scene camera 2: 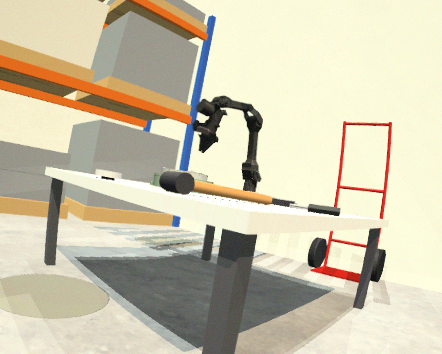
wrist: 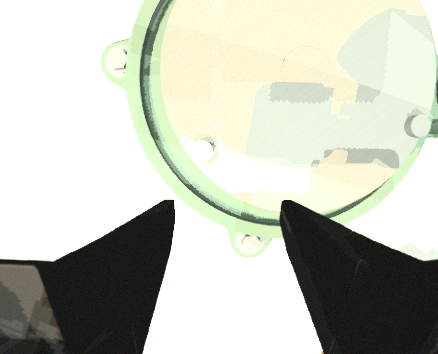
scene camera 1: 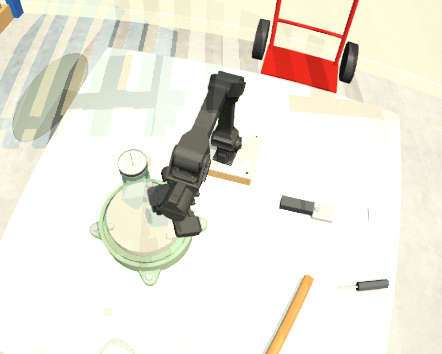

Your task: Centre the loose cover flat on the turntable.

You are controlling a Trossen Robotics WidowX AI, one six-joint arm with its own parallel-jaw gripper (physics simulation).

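Where they show: gripper, fingertip midpoint: [scene camera 2: 200,152] [wrist: 227,209]; arm's base, link origin: [scene camera 1: 225,155].
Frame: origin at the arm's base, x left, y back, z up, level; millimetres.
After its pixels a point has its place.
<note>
A pale disc [scene camera 1: 135,232] {x -134, y -371, z 48 mm} [wrist: 220,65] {x -98, y -370, z 48 mm}, apparently the loose cover, lies inside the green round turntable housing [scene camera 1: 150,262] {x -67, y -426, z 9 mm} [wrist: 137,102] {x -37, y -413, z 20 mm} [scene camera 2: 156,178] {x -143, y -461, z -5 mm}. It carries short pale pegs. In the wrist view the dark gap around it is wide at the left and thinner at the lower right. The arm hides part of it in scene camera 1, and I cannot tell whether it is level. My gripper [scene camera 2: 203,148] {x -30, y -319, z 144 mm} [wrist: 227,209] {x -30, y -319, z 144 mm} is partly open and empty, well above the table. In the wrist view its fingertips show below the disc, over the housing's near edge.
A dial gauge [scene camera 1: 132,162] {x -242, y -172, z 62 mm} stands against the housing. The arm's base rests on a block [scene camera 1: 230,176] {x 41, y -61, z -12 mm}. A scraper [scene camera 1: 297,205] {x 273, y -79, z -12 mm}, a screwdriver [scene camera 1: 372,285] {x 586, y -259, z -12 mm} [scene camera 2: 324,209] {x 600, y -265, z -25 mm} and a mallet [scene camera 1: 292,315] {x 364, y -427, z -2 mm} [scene camera 2: 177,182] {x 388, y -694, z -10 mm} lie on the table. A pale round object [scene camera 1: 117,348] {x -59, y -704, z -30 mm} [scene camera 2: 107,173] {x 6, y -759, z -18 mm} is near an edge.
</note>
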